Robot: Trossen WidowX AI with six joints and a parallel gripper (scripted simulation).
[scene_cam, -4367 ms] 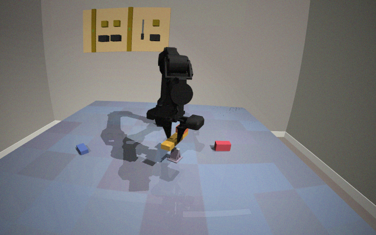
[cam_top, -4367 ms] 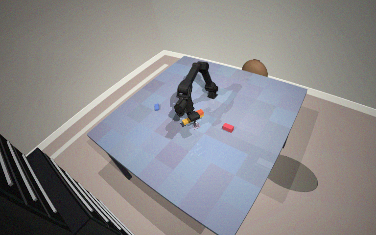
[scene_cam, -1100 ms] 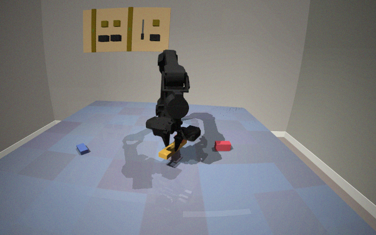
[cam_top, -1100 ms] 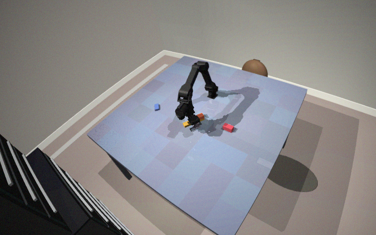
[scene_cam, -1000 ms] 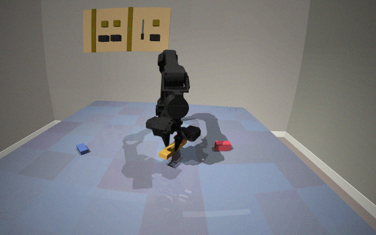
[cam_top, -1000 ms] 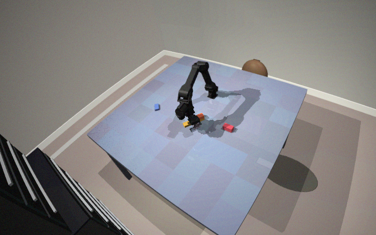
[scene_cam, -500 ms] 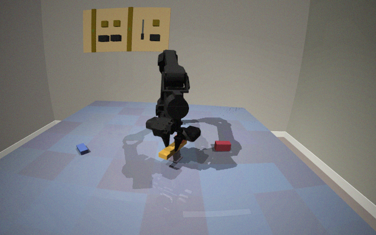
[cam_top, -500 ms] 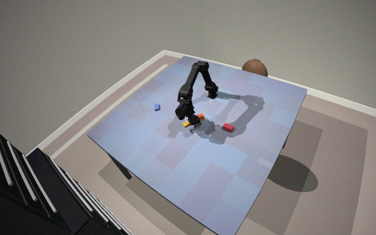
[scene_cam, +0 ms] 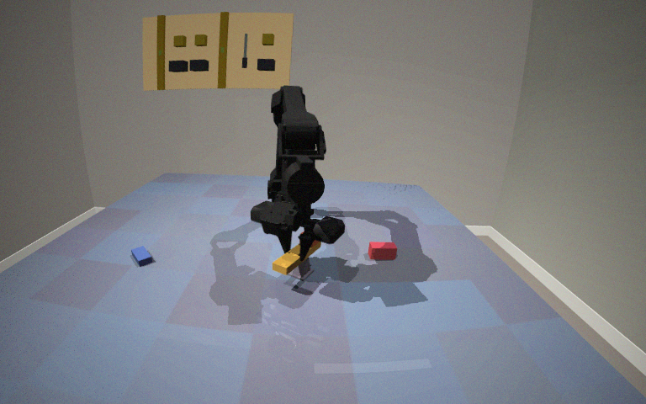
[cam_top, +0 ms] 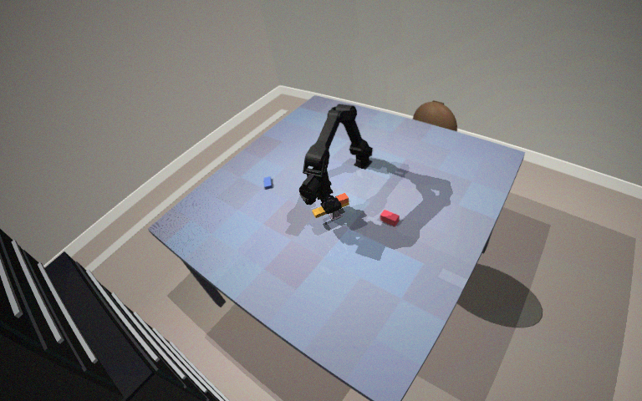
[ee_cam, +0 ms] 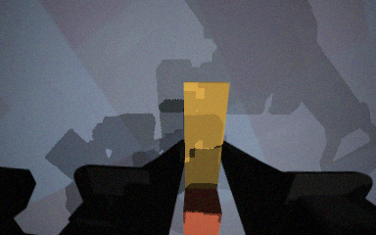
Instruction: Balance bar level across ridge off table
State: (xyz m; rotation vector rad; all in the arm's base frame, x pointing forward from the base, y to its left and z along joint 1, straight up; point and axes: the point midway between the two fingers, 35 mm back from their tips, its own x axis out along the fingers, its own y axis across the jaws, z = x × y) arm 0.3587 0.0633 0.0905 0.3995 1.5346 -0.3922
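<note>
The bar is 4 cm behind my gripper tip, 2 cm to the left of it and 1 cm above it. Round my gripper tip: small blue block 38 cm to the right, 5 cm below, 3 cm behind; then red block 22 cm to the left, 11 cm behind, 4 cm below.
</note>
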